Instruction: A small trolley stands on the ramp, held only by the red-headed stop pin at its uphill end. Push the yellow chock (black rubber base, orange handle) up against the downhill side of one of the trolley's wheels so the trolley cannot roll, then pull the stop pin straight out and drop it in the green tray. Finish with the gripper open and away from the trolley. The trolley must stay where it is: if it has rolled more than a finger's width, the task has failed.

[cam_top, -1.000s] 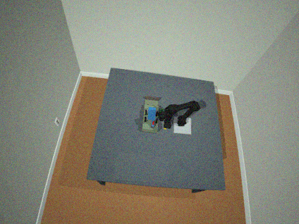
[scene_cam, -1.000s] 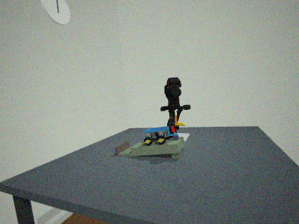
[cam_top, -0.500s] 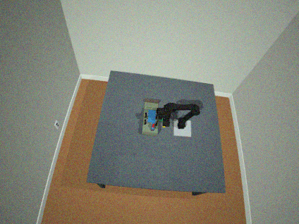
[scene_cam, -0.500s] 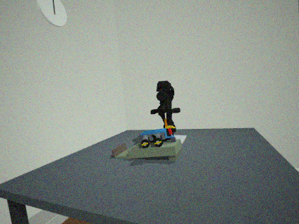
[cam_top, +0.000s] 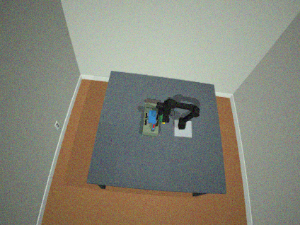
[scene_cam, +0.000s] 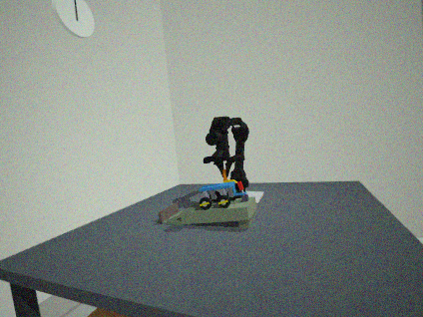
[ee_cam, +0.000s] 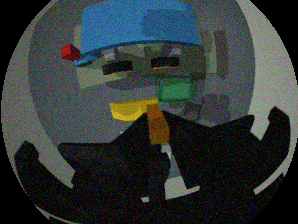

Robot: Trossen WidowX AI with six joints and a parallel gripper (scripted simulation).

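My gripper tip is now 110 mm short of the red-headed stop pin, 90 mm to the right of it and 40 mm above it. From my gripper tip the other things lie so: yellow chock 20 mm to the left, 10 mm below; then olive ramp 110 mm ahead, 10 mm to the right, 120 mm below; then blue trolley 120 mm ahead, 10 mm to the right, 60 mm below.
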